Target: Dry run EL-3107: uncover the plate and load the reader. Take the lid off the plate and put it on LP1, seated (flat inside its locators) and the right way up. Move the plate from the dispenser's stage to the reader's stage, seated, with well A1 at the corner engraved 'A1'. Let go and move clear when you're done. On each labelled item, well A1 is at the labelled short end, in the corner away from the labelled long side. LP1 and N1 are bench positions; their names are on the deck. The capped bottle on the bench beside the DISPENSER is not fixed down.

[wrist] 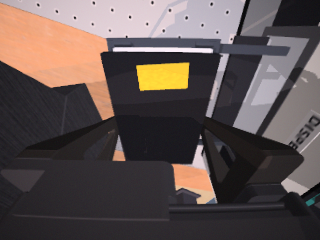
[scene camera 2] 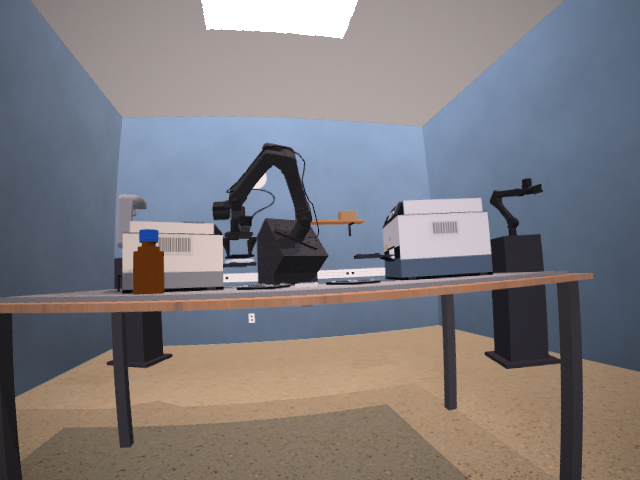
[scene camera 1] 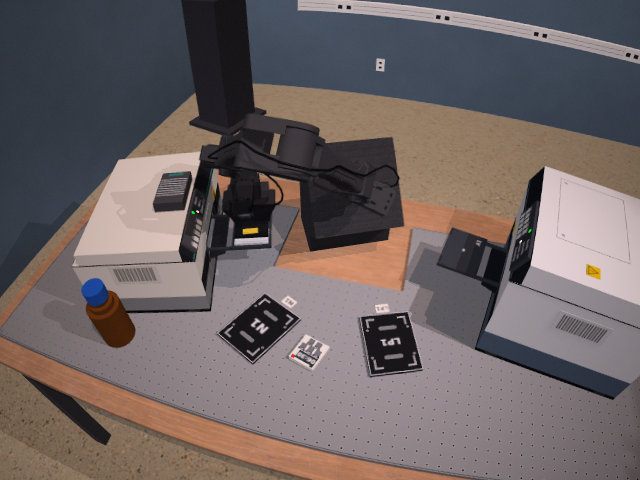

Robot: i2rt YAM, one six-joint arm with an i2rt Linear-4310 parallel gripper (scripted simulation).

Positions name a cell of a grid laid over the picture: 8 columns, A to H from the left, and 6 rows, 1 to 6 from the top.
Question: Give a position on a reader stage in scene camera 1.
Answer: F4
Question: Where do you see a timer card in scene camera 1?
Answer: D5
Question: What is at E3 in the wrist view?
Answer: A lid.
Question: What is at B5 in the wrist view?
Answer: My gripper.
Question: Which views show the brown capped bottle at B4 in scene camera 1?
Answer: Scene camera 2 and scene camera 1 only.
